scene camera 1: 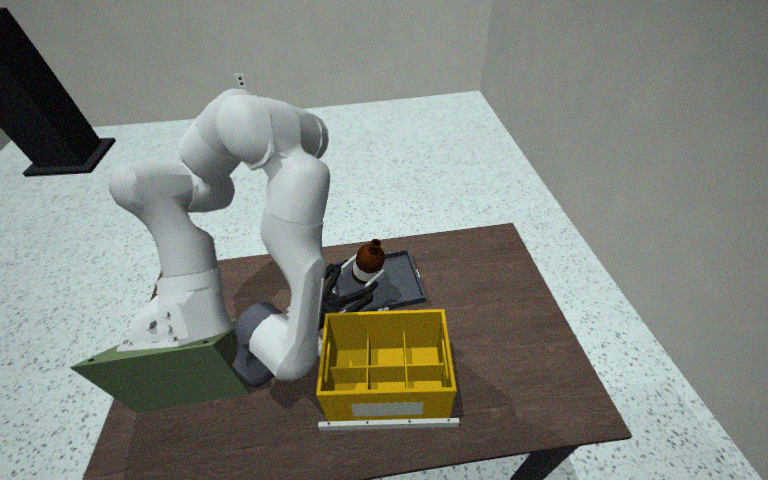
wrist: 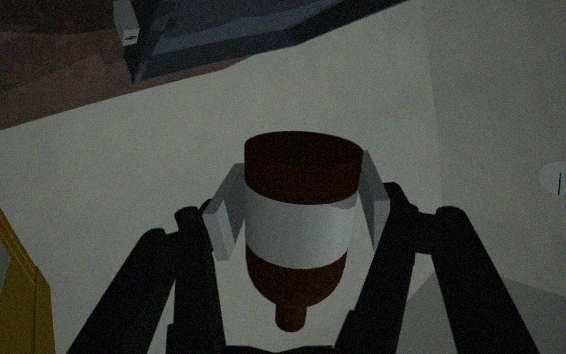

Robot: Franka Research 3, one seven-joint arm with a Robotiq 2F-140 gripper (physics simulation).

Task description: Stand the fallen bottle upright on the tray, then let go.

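The gripper in sight, in the wrist view too. Brown bottle in sight. Pale strip as well.
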